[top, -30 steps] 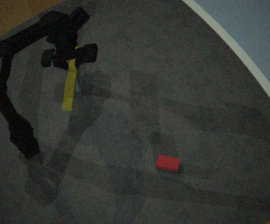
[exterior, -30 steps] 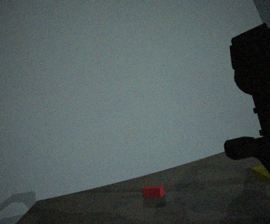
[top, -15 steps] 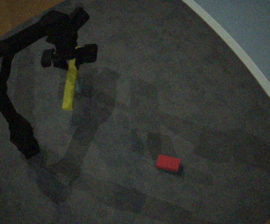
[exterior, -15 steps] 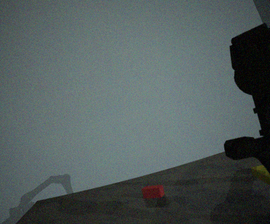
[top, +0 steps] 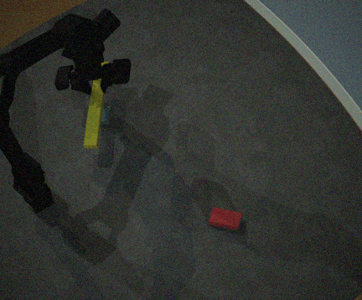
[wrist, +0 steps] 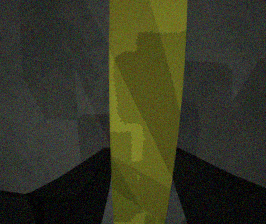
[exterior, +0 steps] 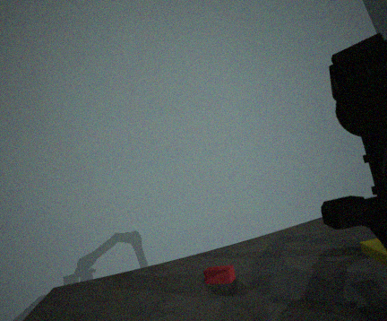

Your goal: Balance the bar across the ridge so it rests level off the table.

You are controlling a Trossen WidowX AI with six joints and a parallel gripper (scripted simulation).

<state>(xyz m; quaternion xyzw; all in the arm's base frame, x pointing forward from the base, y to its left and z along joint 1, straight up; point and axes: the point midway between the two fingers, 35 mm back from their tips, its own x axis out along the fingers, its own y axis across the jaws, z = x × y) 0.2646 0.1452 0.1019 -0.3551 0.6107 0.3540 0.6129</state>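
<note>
The yellow bar lies 10 mm behind my gripper tip and 20 mm to the right of it. Round my gripper tip: red block: 110 mm ahead, 410 mm to the right, 50 mm below.
</note>
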